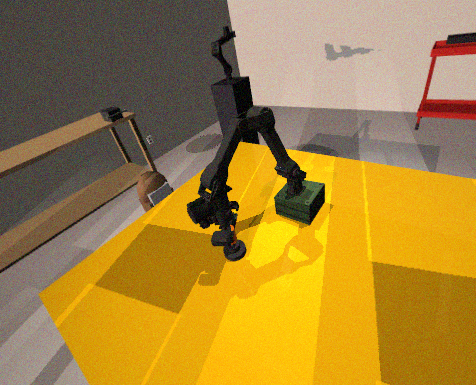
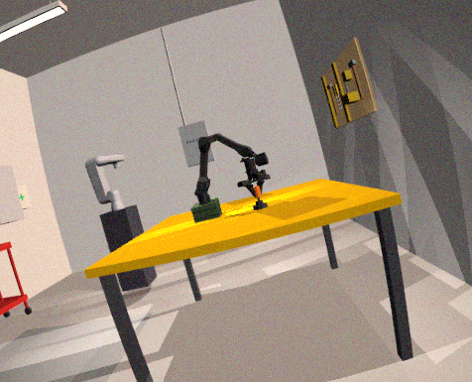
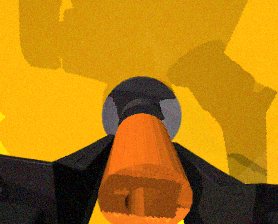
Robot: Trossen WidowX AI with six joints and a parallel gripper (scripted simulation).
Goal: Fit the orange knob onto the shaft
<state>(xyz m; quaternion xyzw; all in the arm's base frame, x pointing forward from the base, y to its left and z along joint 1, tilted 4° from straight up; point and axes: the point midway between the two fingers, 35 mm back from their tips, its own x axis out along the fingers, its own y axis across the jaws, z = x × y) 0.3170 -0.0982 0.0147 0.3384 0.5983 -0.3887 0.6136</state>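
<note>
Right now the orange knob is 2 cm above my gripper tip. From my gripper tip the other things lie so: pedestal: 4 cm below.
</note>
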